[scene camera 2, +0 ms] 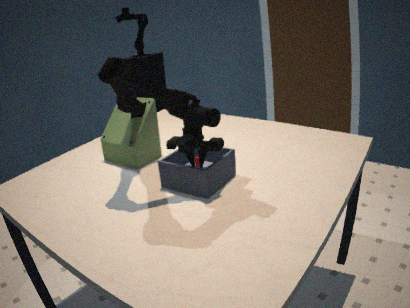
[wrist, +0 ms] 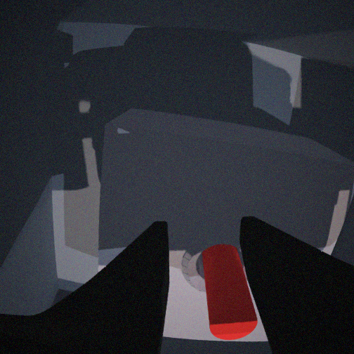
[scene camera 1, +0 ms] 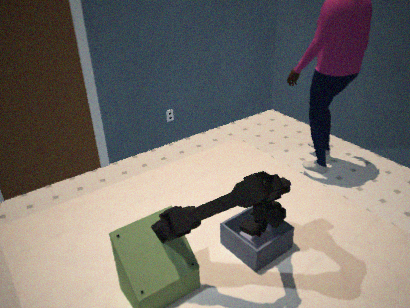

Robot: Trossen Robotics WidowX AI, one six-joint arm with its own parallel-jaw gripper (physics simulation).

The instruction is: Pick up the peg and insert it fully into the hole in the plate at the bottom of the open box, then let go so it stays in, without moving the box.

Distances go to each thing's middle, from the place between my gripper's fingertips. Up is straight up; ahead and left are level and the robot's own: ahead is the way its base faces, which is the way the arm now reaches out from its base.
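Labels:
My gripper: 2 cm right of the red peg (wrist: 231, 313), 1 cm past it, 1 cm above it. Pale plate (wrist: 201, 176), from my hand: 1 cm to the left, 1 cm behind, 3 cm below.

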